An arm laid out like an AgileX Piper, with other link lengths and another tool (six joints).
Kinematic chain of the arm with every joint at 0, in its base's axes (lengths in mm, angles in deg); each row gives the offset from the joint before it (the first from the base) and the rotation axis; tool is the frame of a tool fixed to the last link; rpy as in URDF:
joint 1: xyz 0 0 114.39 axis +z
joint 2: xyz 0 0 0 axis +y
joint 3: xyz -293.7 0 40.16 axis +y
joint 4: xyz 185.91 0 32.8 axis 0.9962 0 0.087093
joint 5: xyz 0 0 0 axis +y
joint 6: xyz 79.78 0 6.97 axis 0.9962 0 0.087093
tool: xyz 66.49 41 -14.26 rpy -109.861 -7.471 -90.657
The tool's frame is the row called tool.
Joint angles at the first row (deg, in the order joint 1, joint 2, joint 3, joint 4, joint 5, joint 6):
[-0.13, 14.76, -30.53, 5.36, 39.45, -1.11]
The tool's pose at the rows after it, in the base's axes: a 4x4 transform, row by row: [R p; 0 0 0 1], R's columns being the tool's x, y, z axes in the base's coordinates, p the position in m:
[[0.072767, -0.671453, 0.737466, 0.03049], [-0.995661, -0.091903, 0.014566, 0.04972], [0.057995, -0.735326, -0.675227, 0.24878], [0, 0, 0, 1]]
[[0.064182, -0.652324, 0.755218, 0.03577], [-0.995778, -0.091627, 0.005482, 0.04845], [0.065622, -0.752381, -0.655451, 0.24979], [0, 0, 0, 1]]
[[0.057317, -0.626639, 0.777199, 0.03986], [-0.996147, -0.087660, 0.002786, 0.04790], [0.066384, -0.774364, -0.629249, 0.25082], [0, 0, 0, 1]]
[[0.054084, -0.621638, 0.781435, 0.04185], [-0.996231, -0.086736, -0.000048, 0.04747], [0.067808, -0.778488, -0.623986, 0.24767], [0, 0, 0, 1]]
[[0.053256, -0.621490, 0.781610, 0.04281], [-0.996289, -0.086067, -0.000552, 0.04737], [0.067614, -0.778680, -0.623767, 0.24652], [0, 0, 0, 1]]
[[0.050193, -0.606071, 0.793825, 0.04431], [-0.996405, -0.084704, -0.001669, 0.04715], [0.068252, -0.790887, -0.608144, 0.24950], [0, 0, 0, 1]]
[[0.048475, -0.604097, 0.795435, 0.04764], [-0.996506, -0.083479, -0.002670, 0.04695], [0.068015, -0.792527, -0.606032, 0.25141], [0, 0, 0, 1]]
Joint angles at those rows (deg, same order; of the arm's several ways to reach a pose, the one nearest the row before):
[-0.13, 15.50, -29.71, 5.17, 36.97, -1.11]
[-0.13, 16.09, -28.64, 4.72, 33.78, -1.10]
[-0.13, 16.23, -27.39, 4.72, 30.42, -1.10]
[-0.14, 16.23, -26.09, 4.63, 28.72, -1.11]
[-0.14, 16.36, -25.64, 4.63, 28.13, -1.11]
[-0.13, 16.50, -25.65, 4.62, 26.86, -1.10]
[-0.13, 17.47, -25.65, 4.62, 25.74, -1.10]

